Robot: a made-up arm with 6 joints.
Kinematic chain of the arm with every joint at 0, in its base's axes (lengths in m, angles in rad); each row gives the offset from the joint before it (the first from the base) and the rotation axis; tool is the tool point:
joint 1: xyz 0 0 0.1 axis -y
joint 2: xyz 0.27 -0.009 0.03 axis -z
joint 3: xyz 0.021 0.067 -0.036 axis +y
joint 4: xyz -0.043 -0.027 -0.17 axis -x
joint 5: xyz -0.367 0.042 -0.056 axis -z
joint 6: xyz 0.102 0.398 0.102 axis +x
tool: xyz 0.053 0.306 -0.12
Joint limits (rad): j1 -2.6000..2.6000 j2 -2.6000..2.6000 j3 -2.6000..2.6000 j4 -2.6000..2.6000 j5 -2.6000..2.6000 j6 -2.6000..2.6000
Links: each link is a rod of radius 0.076 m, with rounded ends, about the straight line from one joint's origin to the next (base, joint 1, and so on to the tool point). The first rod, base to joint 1, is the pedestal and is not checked.
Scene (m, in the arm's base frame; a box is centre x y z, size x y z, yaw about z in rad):
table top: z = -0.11
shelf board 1: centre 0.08 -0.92 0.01 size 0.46 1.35 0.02 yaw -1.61
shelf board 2: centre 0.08 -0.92 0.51 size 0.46 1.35 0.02 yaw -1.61
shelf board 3: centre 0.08 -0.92 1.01 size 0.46 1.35 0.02 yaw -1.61
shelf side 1: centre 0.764 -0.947 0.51 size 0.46 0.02 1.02 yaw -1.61
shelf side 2: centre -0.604 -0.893 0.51 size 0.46 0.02 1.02 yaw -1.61
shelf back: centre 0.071 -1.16 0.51 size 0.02 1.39 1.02 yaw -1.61
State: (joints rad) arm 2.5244 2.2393 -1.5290 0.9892 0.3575 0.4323
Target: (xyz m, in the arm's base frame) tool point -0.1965 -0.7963 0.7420
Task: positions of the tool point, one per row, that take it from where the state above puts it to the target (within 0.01 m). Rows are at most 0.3 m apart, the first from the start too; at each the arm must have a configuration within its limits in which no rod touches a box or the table.
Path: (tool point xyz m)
1: -0.1411 -0.7347 0.2771
2: -0.1317 -0.6056 0.2768
3: -0.1141 -0.4723 0.2475
4: -0.1927 -0.5118 0.4806
5: -0.1811 -0.4039 0.7420
6: -0.2174 -0.5474 0.7626
7: -0.2246 -0.6848 0.7555
8: -0.1964 -0.7963 0.7420

